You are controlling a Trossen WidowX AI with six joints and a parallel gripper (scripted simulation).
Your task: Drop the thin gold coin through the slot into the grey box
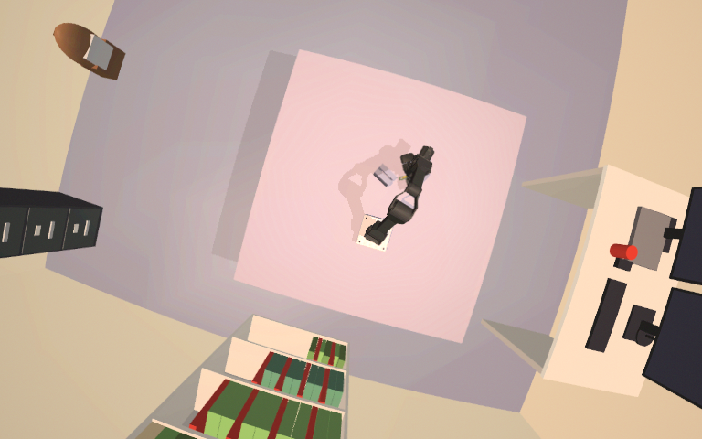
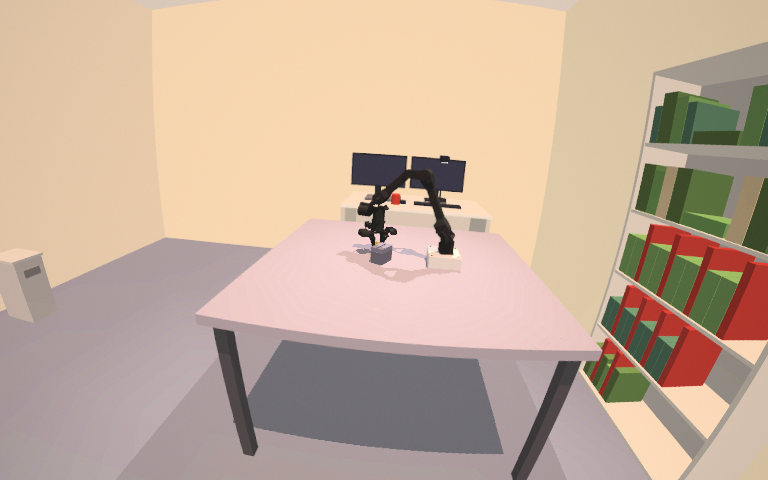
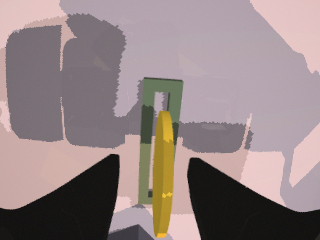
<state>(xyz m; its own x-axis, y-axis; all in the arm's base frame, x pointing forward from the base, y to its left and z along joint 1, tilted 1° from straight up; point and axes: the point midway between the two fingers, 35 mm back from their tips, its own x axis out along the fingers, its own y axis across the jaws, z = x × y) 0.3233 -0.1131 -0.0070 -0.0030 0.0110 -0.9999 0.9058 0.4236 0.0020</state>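
The gold coin lies 1 cm above my gripper tip.
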